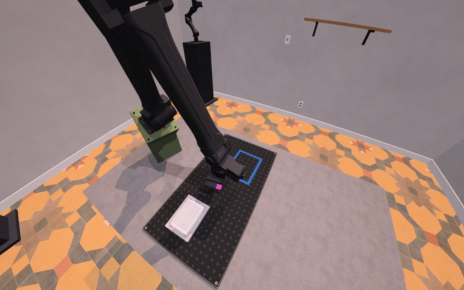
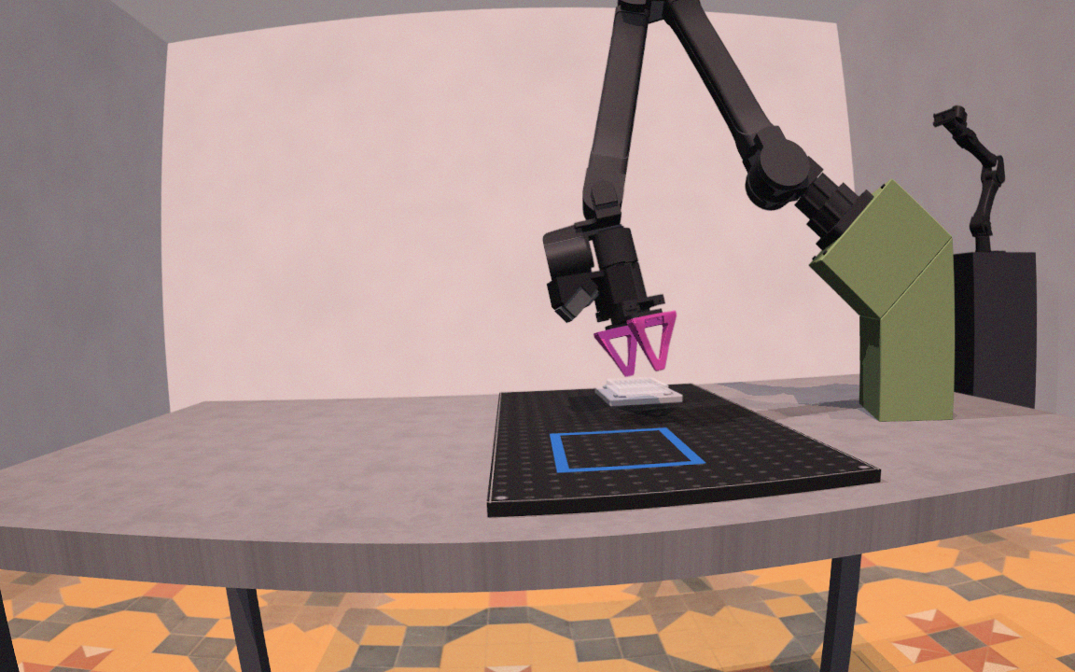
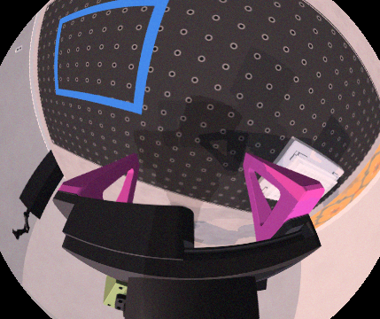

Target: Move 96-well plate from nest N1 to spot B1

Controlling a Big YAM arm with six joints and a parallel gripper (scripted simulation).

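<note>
Now: hand 20 cm to the left of the white 96-well plate and 6 cm above it. The rest, counted from my hand: grey plate nest N1 (20 cm to the right, 7 cm below).
</note>
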